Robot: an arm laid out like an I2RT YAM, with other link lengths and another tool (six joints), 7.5 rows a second.
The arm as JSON. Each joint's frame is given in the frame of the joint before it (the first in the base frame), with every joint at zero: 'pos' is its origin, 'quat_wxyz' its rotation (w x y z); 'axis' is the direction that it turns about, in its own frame. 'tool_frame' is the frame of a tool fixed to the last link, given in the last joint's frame.
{
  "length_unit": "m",
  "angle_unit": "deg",
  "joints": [
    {
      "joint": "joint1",
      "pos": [
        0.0,
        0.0,
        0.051
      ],
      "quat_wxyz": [
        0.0,
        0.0,
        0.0,
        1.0
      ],
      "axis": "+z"
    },
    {
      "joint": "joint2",
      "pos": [
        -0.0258,
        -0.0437,
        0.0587
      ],
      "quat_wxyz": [
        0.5,
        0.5,
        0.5,
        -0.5
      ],
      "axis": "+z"
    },
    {
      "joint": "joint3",
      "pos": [
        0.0,
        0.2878,
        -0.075
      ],
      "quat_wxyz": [
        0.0,
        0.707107,
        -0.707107,
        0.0
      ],
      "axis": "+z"
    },
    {
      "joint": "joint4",
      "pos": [
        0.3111,
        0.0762,
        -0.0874
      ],
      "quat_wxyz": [
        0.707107,
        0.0,
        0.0,
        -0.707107
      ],
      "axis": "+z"
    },
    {
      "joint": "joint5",
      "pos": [
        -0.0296,
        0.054,
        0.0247
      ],
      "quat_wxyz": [
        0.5,
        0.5,
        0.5,
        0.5
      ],
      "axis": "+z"
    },
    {
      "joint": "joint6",
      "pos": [
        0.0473,
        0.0,
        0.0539
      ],
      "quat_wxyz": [
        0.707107,
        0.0,
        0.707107,
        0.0
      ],
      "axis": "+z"
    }
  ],
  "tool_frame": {
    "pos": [
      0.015,
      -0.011,
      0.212
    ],
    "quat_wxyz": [
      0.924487,
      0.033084,
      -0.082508,
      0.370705
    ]
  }
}
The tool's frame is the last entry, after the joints.
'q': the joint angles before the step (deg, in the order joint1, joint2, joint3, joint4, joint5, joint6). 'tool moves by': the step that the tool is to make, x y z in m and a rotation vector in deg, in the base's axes. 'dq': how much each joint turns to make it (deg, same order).
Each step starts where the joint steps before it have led.
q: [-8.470, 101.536, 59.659, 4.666, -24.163, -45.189]
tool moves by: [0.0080, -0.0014, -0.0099, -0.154, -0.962, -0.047]
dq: [-0.004, 2.249, -0.015, 3.246, 0.041, 0.019]
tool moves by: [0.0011, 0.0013, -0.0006, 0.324, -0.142, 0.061]
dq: [0.066, 0.301, 0.014, 0.505, -0.197, 0.305]
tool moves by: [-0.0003, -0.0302, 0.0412, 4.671, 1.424, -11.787]
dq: [0.043, -6.507, 0.115, -4.763, 7.168, 11.126]
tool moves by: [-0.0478, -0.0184, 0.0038, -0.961, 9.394, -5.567]
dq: [0.000, -7.083, 0.581, -16.406, 5.793, 1.704]
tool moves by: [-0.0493, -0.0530, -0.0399, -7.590, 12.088, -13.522]
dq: [2.024, -0.383, 0.006, -11.231, 17.100, 5.540]
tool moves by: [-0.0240, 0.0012, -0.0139, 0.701, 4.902, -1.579]
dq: [0.359, -0.006, 0.007, -5.149, 0.933, 1.717]
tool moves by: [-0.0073, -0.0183, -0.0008, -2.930, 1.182, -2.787]
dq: [-0.103, -0.004, 0.034, -1.022, 3.982, 0.770]
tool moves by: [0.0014, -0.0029, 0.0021, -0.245, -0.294, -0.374]
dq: [-0.173, -0.007, 0.212, 0.087, 0.285, 0.068]
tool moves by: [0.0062, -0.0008, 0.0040, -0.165, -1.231, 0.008]
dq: [-0.004, 0.014, 0.158, 1.103, 0.019, -0.027]
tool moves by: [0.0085, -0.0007, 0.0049, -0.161, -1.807, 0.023]
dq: [0.006, -0.011, -0.009, 1.811, -0.040, 0.006]
